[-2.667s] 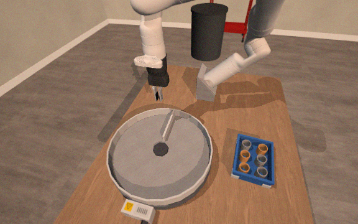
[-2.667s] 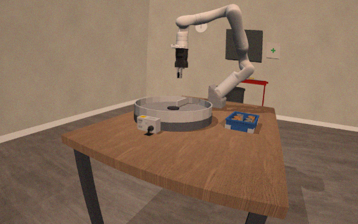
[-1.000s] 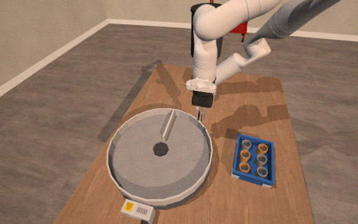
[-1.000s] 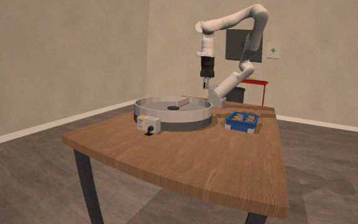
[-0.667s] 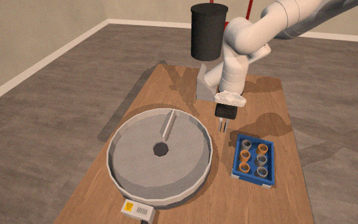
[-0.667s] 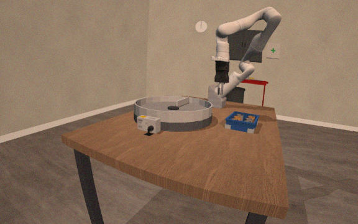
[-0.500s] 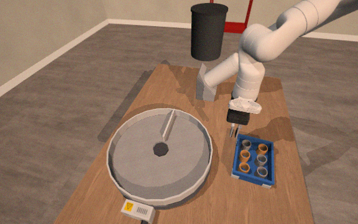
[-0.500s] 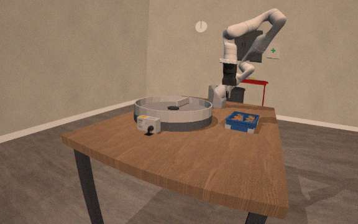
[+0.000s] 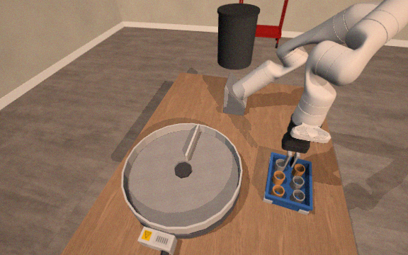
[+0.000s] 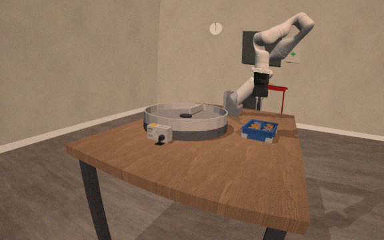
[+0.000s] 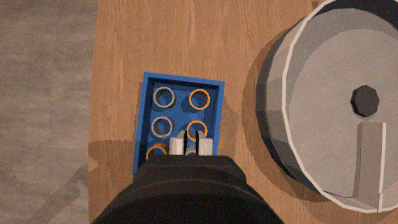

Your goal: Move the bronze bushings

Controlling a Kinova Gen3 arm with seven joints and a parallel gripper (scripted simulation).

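Now: the blue crate 11 cm below my hand, 2 cm to the left of it and 1 cm ahead of it. Also, from my hand: grey turntable disc 35 cm to the right, 8 cm below, 8 cm ahead.
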